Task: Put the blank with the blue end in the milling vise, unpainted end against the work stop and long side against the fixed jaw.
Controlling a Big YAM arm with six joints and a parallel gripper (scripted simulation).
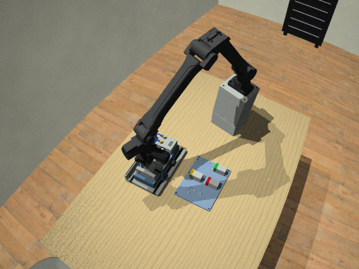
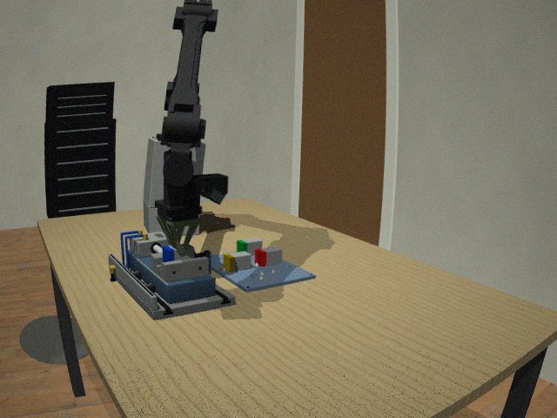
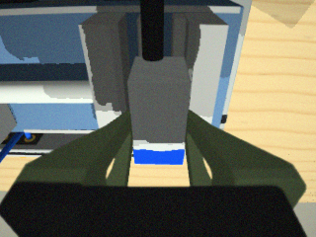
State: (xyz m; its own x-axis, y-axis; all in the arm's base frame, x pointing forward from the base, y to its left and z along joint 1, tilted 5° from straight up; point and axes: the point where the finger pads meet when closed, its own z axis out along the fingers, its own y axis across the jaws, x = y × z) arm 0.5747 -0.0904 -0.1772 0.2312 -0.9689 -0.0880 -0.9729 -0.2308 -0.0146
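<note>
Now: hand 2 cm short of the fixed jaw, 1 cm to the right of it and 4 cm above it. Also, from my hand: light blue plate 15 cm behind, 22 cm to the left, 11 cm below; yellow-ended blank 15 cm behind, 18 cm to the left, 9 cm below; black work stop rod 2 cm behind, 5 cm to the left, 3 cm below.
</note>
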